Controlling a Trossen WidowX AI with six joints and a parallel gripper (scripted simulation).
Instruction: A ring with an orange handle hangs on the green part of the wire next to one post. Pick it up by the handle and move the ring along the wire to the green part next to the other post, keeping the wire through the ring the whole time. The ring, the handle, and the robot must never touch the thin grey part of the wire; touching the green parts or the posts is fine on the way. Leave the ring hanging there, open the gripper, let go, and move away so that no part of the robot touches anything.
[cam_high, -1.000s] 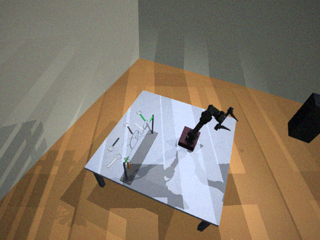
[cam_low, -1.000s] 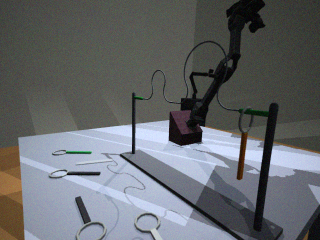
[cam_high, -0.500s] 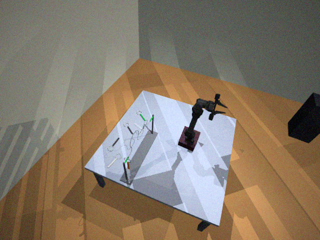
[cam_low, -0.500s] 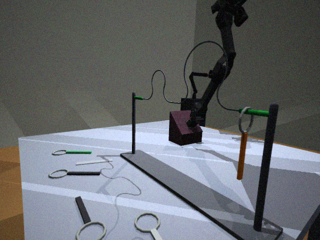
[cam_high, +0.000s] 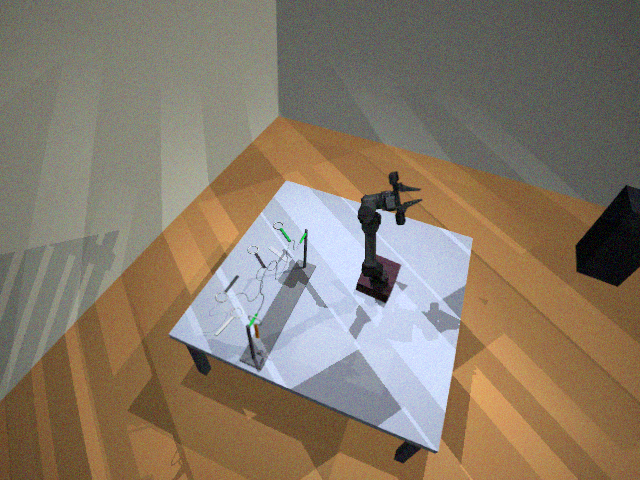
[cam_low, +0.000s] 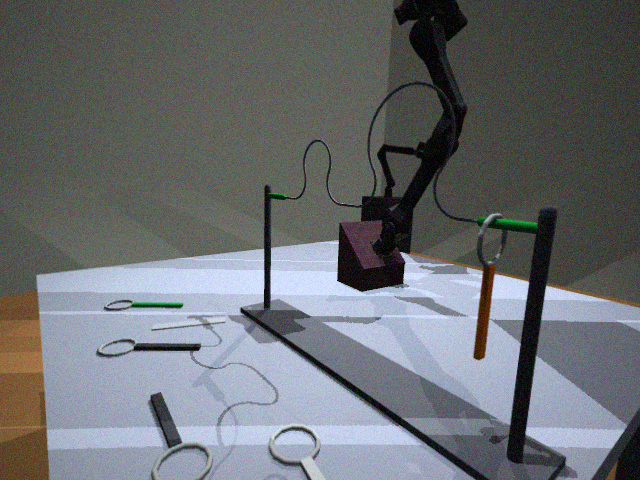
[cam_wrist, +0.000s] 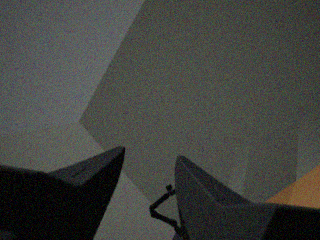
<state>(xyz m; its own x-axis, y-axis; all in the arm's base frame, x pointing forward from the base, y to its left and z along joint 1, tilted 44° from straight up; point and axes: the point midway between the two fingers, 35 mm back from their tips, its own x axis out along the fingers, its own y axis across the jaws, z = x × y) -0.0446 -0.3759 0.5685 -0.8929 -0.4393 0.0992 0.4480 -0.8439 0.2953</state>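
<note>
Right now the ring with orange handle is 580 mm below my gripper tip, 450 mm ahead of it and 440 mm to the left of it. Round my gripper tip: ring with black handle: 790 mm below, 760 mm ahead, 40 mm to the right; then white strip: 800 mm below, 660 mm ahead, 100 mm to the right.
</note>
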